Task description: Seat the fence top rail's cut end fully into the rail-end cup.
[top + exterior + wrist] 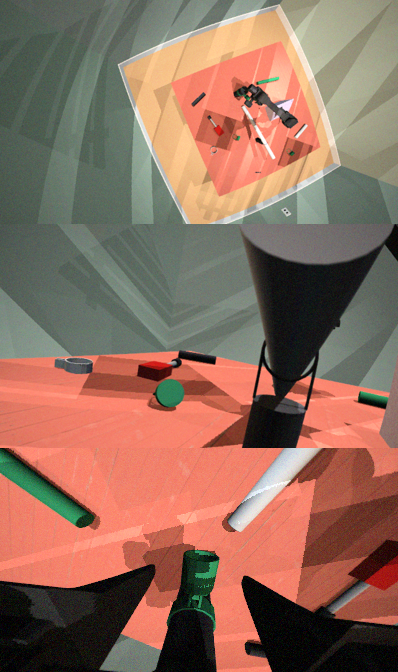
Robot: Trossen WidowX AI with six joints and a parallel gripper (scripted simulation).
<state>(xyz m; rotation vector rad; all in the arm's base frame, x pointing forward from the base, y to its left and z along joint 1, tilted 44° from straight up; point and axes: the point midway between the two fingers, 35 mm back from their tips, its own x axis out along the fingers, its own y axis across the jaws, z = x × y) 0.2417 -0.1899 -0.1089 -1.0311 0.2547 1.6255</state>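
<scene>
Now: gripper tip 2 cm to the left of the green rail-end cup, 2 cm above it and 1 cm short of it. Round my gripper tip: handle: 37 cm ahead, 12 cm below, 11 cm to the left; then green rod: 33 cm behind, 12 cm below, 8 cm to the right; then dark bar: 42 cm ahead, 17 cm to the right, 12 cm below.
</scene>
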